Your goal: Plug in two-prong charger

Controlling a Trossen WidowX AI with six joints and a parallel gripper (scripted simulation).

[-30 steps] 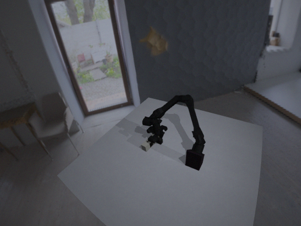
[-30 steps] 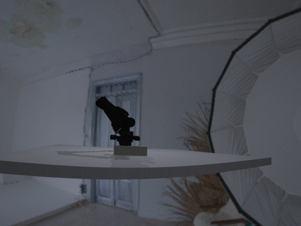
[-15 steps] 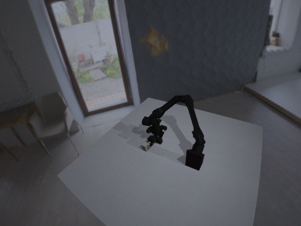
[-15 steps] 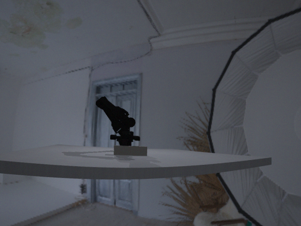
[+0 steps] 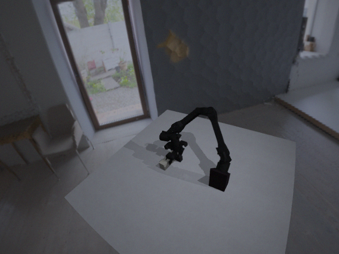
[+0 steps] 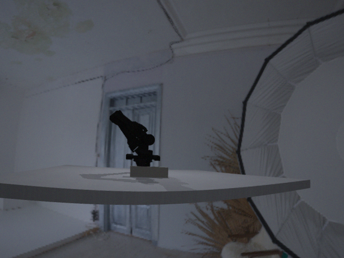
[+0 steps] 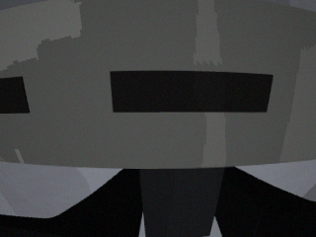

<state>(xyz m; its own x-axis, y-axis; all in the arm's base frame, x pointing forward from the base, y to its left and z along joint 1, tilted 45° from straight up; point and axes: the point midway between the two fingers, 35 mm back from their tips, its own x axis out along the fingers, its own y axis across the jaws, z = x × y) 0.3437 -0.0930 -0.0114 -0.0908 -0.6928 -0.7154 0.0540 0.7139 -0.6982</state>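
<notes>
Now: the black two-prong charger 20 mm ahead of my gripper tip and 10 mm above it.
</notes>
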